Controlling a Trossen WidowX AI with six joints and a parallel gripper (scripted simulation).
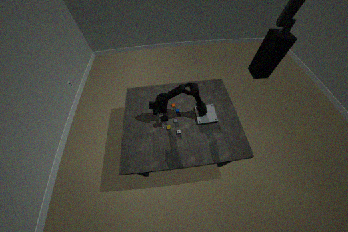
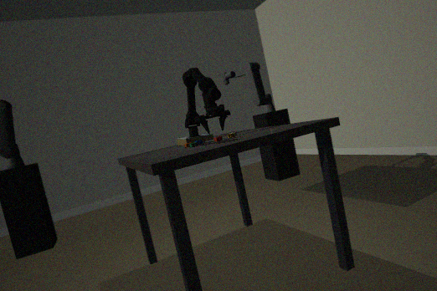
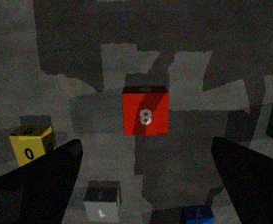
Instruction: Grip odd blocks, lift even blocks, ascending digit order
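My gripper tip is 10 mm short of the red block and 40 mm above it. The rest, counted from my gripper tip: green block: 140 mm to the right, 40 mm below; then yellow block: 30 mm behind, 100 mm to the left, 40 mm below; then grey block: 100 mm behind, 40 mm to the left, 40 mm below.
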